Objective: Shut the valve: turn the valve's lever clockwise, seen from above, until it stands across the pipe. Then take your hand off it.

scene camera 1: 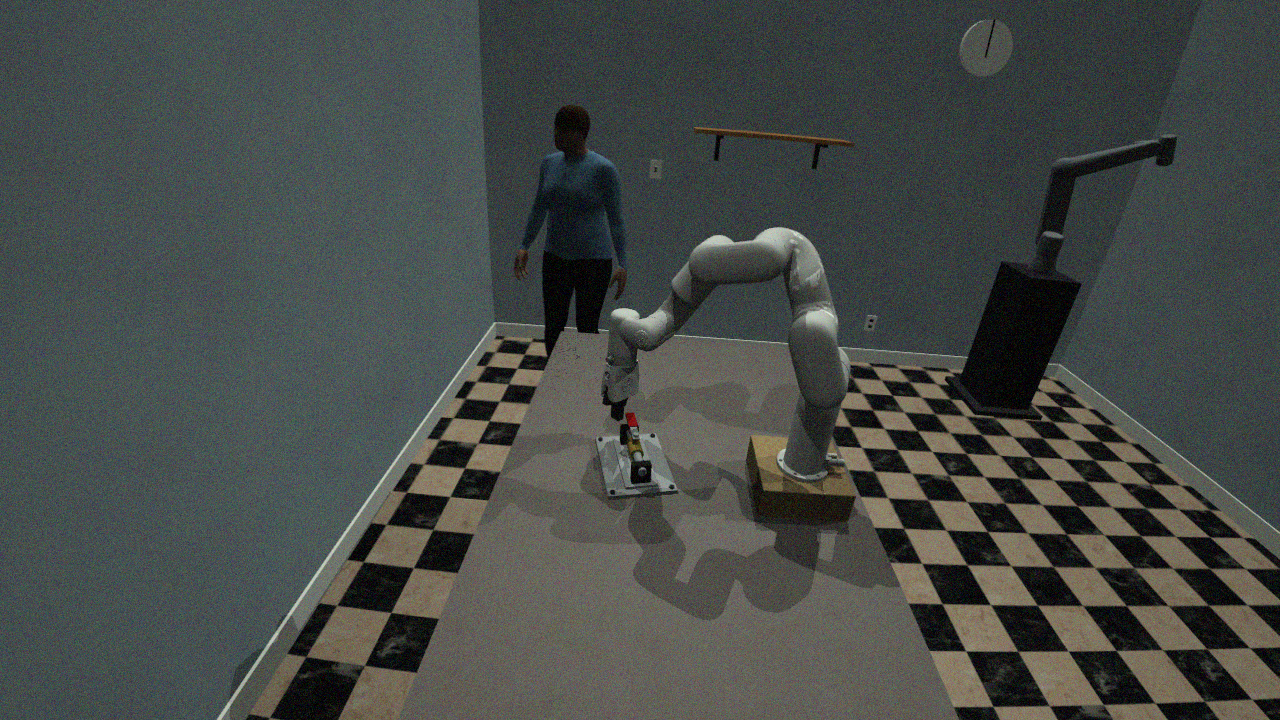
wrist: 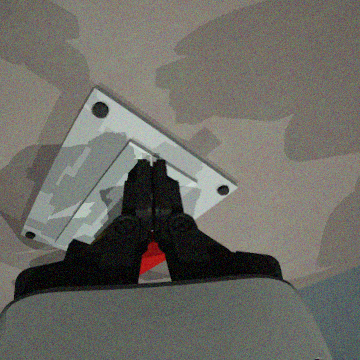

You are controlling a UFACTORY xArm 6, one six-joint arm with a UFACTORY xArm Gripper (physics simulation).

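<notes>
The valve's pipe (scene camera 1: 634,446) has a brass middle and black end blocks, and is mounted on a light grey plate (scene camera 1: 660,479) (wrist: 130,120). The red lever (scene camera 1: 631,420) (wrist: 152,259) points to the back in the scene view, roughly along the pipe. In the wrist view it shows partly through the gap between the gripper's linkages, and the fingers hide most of the valve. My gripper (scene camera 1: 617,415) (wrist: 150,177) is shut and empty, pointing down close beside the lever's left side in the scene view. Whether it touches the lever I cannot tell.
The plate lies on a long table (scene camera 1: 680,635). My arm's wooden base block (scene camera 1: 801,499) stands to the right of the valve. A person (scene camera 1: 580,205) stands behind the table's far left end. Another arm on a dark pedestal (scene camera 1: 1020,331) stands at the back right.
</notes>
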